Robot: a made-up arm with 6 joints.
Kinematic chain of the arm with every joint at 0, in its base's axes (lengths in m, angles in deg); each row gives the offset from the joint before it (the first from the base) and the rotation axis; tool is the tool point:
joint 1: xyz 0 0 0.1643 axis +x
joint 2: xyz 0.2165 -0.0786 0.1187 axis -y
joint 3: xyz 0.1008 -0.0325 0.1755 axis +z
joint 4: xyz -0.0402 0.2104 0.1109 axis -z
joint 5: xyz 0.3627 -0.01 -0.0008 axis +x
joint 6: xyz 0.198 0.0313 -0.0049 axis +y
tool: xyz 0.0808 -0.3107 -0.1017
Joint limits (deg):
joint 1: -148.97..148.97
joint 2: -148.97..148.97
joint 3: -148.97..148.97
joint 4: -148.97..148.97
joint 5: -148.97..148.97
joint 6: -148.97..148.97
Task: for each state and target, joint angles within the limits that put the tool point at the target. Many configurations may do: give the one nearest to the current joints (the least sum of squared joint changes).
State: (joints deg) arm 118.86 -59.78 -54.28 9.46 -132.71 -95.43
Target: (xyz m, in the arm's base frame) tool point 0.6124 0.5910 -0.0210
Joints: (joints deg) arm 115.20 -83.47 -32.90 42.29 -148.97 -123.48
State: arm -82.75 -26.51 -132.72 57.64 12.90 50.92
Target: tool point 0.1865 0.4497 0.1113
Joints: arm -77.30 -38.28 -130.50 55.53 -13.81 48.83
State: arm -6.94 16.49 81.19 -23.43 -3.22 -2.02
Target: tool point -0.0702 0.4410 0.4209
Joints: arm 8.31 15.98 102.04 -25.41 4.46 7.76
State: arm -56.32 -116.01 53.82 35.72 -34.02 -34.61
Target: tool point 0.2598 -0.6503 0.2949
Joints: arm -70.45 -120.12 43.35 50.13 -29.66 -32.41
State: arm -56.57 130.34 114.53 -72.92 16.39 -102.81
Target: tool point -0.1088 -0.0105 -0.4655
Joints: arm -42.89 97.84 86.29 -64.61 -4.51 -101.90
